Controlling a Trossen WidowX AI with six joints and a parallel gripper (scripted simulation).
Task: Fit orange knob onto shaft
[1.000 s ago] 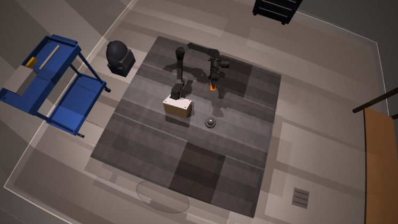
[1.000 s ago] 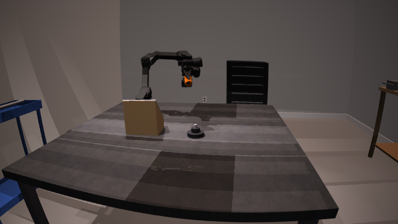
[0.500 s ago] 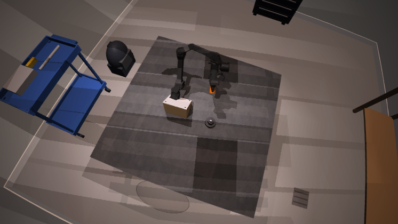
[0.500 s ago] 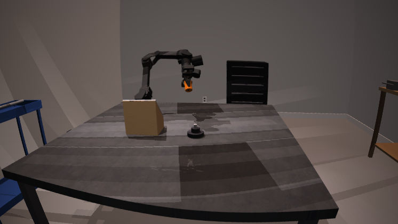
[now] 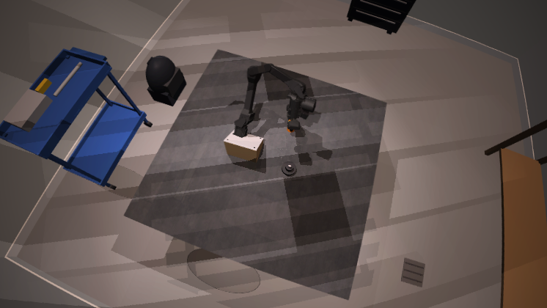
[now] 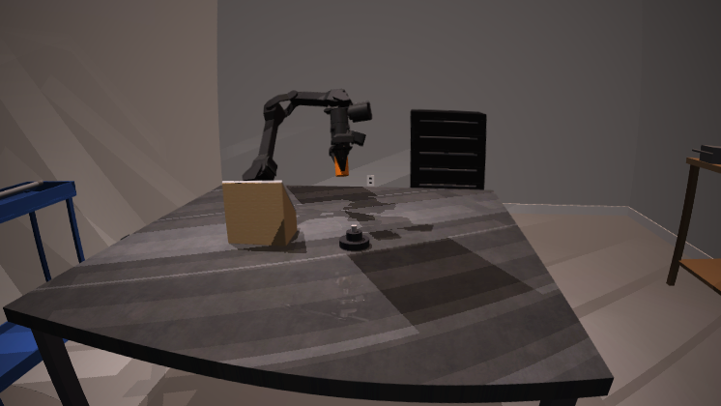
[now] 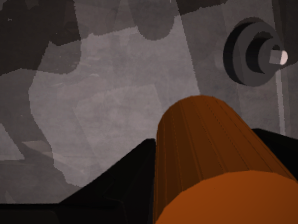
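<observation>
Now: gripper tip 10 mm past the orange knob, 10 mm to the right of it and 30 mm below it. Round my gripper tip: round dark pedestal (80 mm ahead, 160 mm to the right, 140 mm below).
</observation>
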